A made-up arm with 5 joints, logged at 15 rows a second.
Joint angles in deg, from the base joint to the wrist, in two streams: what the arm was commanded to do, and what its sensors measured. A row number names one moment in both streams.
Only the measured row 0 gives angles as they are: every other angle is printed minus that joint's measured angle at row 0.
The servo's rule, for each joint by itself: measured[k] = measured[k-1] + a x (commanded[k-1-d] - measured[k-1]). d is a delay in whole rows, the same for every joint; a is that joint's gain. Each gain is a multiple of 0.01, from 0.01 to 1. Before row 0 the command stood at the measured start. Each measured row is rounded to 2 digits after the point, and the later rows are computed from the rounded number. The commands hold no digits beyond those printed.
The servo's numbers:
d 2
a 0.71 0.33 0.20 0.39 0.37
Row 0, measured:
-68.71, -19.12, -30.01, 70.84, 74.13
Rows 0 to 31, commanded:
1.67, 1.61, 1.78, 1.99, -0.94
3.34, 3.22, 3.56, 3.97, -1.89
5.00, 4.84, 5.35, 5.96, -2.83
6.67, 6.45, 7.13, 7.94, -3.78
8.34, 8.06, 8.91, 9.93, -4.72
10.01, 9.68, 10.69, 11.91, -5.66
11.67, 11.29, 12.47, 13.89, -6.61
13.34, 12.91, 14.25, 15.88, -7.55
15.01, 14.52, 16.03, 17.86, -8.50
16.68, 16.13, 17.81, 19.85, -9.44
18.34, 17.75, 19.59, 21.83, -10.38
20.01, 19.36, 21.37, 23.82, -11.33
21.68, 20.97, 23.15, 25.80, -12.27
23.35, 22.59, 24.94, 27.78, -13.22
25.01, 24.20, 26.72, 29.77, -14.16
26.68, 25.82, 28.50, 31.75, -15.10
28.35, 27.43, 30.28, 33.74, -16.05
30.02, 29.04, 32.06, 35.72, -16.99
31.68, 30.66, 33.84, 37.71, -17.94
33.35, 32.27, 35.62, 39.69, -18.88
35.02, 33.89, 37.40, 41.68, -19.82
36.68, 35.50, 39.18, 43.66, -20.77
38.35, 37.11, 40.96, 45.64, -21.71
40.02, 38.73, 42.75, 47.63, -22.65
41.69, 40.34, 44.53, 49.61, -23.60
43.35, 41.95, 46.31, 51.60, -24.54
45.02, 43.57, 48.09, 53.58, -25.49
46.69, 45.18, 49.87, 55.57, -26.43
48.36, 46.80, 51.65, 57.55, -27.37
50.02, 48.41, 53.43, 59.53, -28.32
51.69, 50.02, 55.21, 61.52, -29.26
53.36, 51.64, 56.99, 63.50, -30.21
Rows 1 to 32, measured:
0.00, 0.00, 0.00, 0.00, 0.00
0.00, 0.00, 0.00, 0.00, 0.00
1.19, 0.53, 0.36, 0.78, -0.35
2.72, 1.42, 1.00, 2.02, -0.92
4.34, 2.55, 1.87, 3.56, -1.63
5.99, 3.84, 2.92, 5.27, -2.43
7.66, 5.23, 4.12, 7.09, -3.28
9.33, 6.70, 5.43, 8.97, -4.16
10.99, 8.21, 6.84, 10.89, -5.07
12.66, 9.76, 8.32, 12.84, -5.99
14.33, 11.33, 9.86, 14.80, -6.92
16.00, 12.91, 11.45, 16.77, -7.85
17.66, 14.51, 13.08, 18.74, -8.79
19.33, 16.11, 14.74, 20.72, -9.73
21.00, 17.71, 16.42, 22.70, -10.67
22.67, 19.32, 18.12, 24.68, -11.61
24.33, 20.93, 19.84, 26.67, -12.55
26.00, 22.54, 21.57, 28.65, -13.49
27.67, 24.15, 23.31, 30.64, -14.44
29.34, 25.76, 25.06, 32.62, -15.38
31.00, 27.38, 26.82, 34.61, -16.33
32.67, 28.99, 28.58, 36.59, -17.27
34.34, 30.61, 30.34, 38.58, -18.21
36.00, 32.22, 32.11, 40.56, -19.16
37.67, 33.83, 33.88, 42.54, -20.10
39.34, 35.45, 35.65, 44.53, -21.04
41.01, 37.06, 37.43, 46.51, -21.99
42.67, 38.67, 39.21, 48.50, -22.93
44.34, 40.29, 40.99, 50.48, -23.88
46.01, 41.90, 42.77, 52.47, -24.82
47.68, 43.52, 44.55, 54.45, -25.76
49.34, 45.13, 46.33, 56.43, -26.71

